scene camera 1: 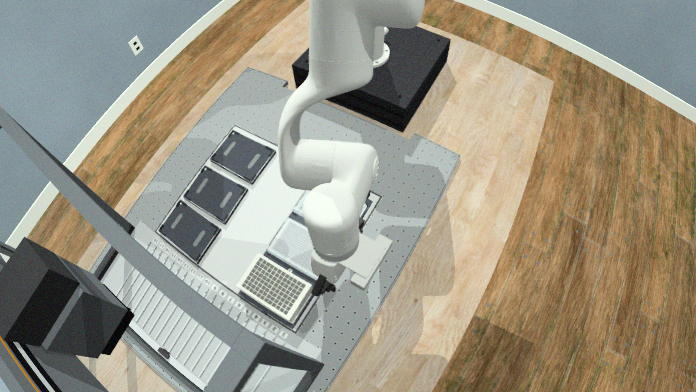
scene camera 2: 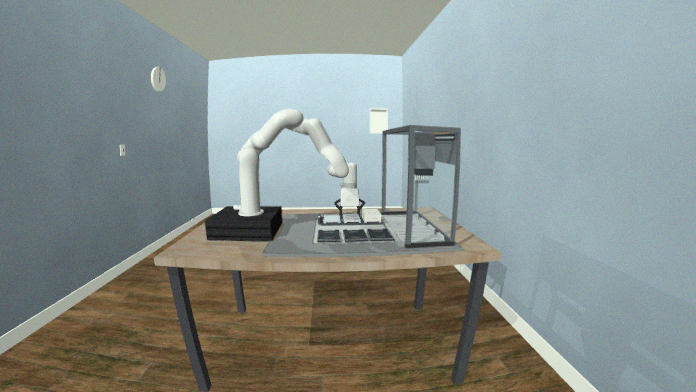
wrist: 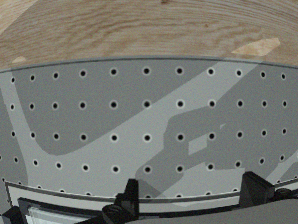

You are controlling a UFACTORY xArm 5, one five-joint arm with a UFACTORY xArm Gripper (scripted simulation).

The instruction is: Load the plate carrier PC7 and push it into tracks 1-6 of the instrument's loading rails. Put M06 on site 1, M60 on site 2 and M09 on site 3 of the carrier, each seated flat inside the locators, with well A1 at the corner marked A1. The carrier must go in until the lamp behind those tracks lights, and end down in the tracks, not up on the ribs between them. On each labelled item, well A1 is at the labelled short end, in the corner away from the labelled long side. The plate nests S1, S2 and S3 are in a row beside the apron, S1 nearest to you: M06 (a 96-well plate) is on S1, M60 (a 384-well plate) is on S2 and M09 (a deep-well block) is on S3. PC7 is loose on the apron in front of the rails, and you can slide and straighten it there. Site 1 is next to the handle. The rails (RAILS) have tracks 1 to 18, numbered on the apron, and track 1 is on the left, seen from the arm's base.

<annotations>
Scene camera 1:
my gripper: 340, 268
plate nest S2: 217, 187
plate nest S3: 191, 224
plate nest S1: 237, 160
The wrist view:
my gripper: 192, 194
</annotations>
